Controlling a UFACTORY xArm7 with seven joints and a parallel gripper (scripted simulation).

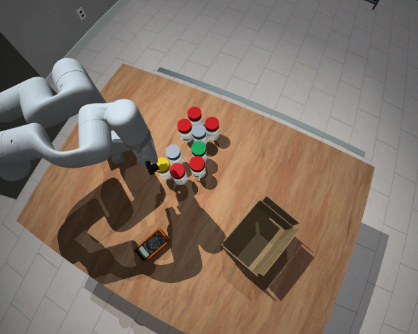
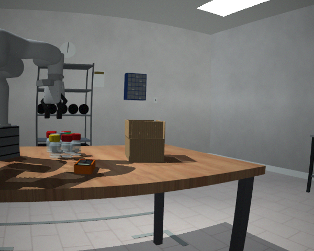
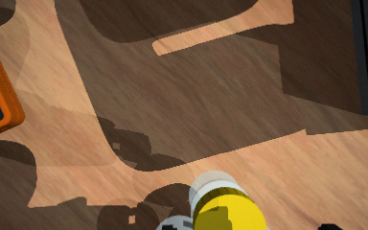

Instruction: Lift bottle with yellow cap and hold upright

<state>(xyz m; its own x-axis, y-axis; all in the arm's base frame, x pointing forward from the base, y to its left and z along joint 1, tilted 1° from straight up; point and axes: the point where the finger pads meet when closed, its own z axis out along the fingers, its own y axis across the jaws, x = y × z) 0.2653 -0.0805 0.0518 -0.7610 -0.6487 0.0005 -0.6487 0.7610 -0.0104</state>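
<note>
My gripper is now 1 cm short of the yellow-capped bottle, 2 cm to the right of it and 15 cm above it. Round my hand: green-capped bottle: 11 cm ahead, 12 cm to the left, 15 cm below; orange multimeter: 8 cm ahead, 26 cm to the right, 18 cm below.
</note>
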